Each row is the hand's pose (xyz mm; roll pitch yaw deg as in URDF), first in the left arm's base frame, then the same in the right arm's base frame.
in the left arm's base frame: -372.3 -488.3 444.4 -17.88 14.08 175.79
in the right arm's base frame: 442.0 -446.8 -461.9 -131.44 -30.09 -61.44
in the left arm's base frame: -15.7 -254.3 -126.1 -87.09 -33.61 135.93
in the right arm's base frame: -175.1 -315.2 -131.2 115.76 -25.29 8.28
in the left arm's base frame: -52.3 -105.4 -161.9 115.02 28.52 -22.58
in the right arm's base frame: -154.2 -276.1 19.9 -106.64 19.67 168.55
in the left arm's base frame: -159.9 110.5 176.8 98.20 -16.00 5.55
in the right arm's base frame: 211.4 -86.9 79.0 -148.41 22.20 112.43
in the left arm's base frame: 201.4 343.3 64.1 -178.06 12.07 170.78
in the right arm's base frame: -54.8 248.5 197.7 67.13 -33.72 -56.92
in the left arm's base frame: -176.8 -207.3 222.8 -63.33 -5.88 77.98
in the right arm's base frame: 201.1 -251.6 -197.0 72.98 -42.87 80.20
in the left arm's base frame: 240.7 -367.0 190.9 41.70 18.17 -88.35
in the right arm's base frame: -106.0 -53.9 -456.6 -113.59 40.24 -123.87
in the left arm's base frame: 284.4 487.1 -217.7 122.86 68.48 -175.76
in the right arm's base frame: -297.8 262.3 416.2 39.21 -31.92 -126.19
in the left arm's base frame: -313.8 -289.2 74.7 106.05 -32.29 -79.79
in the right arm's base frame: 155.6 -459.1 -149.4 37.94 78.06 -32.29
